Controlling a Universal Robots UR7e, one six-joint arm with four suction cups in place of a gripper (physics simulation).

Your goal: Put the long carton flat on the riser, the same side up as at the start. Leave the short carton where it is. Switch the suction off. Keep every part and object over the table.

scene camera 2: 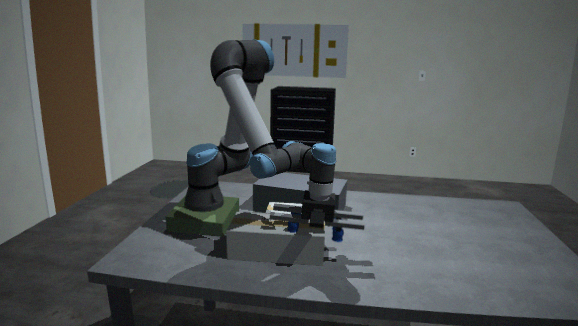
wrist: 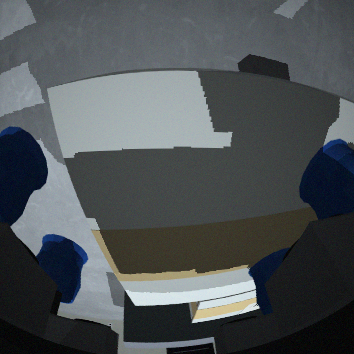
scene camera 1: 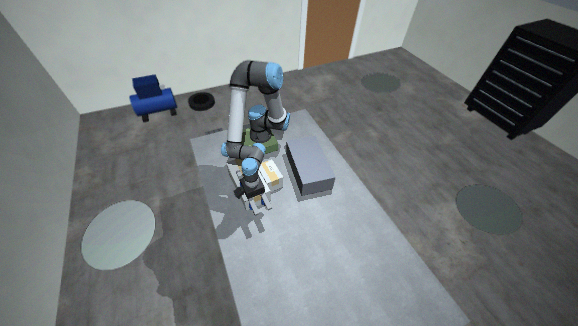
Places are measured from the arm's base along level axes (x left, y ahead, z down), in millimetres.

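Pixels of known places: hand, tool point: point(scene camera 2: 315, 231) point(wrist: 161, 218); arm's base, link origin: point(scene camera 2: 204, 203) point(scene camera 1: 260, 135).
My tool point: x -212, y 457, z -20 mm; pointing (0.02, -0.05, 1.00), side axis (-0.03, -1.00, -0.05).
Observation:
Ahead of a thing's pixels: the offset from my tool point to its top centre. Level surfaces: height alone.
The long white carton @(dz -17, dx +4, dy -127 mm) point(scene camera 1: 235, 175) point(scene camera 2: 260, 247) point(wrist: 135, 110) lies flat on the table with tan tape along its top. My suction gripper point(scene camera 1: 257, 204) point(scene camera 2: 316, 231) point(wrist: 167, 215) is over one end of it. In the wrist view the two right blue cups press on the carton's top, pushed in and partly cut off; the two left cups hang past its end over the table. The suction appears to hold the carton. The short carton @(dz -17, dx +138, dy -110 mm) point(scene camera 1: 271, 172) point(wrist: 225, 307) stands between the long carton and the grey riser @(dz -33, dx +397, dy -93 mm) point(scene camera 1: 310, 155) point(scene camera 2: 280, 182) point(wrist: 150, 320). My arm hides part of both cartons.
The table @(dz +87 mm) point(scene camera 1: 310, 250) point(scene camera 2: 450, 250) bears the green arm base point(scene camera 1: 270, 146) point(scene camera 2: 220, 215) close to the cartons' other end. A black drawer cabinet point(scene camera 1: 530, 75) point(scene camera 2: 302, 112), a blue compressor point(scene camera 1: 152, 101) and a tyre point(scene camera 1: 201, 101) stand off the table.

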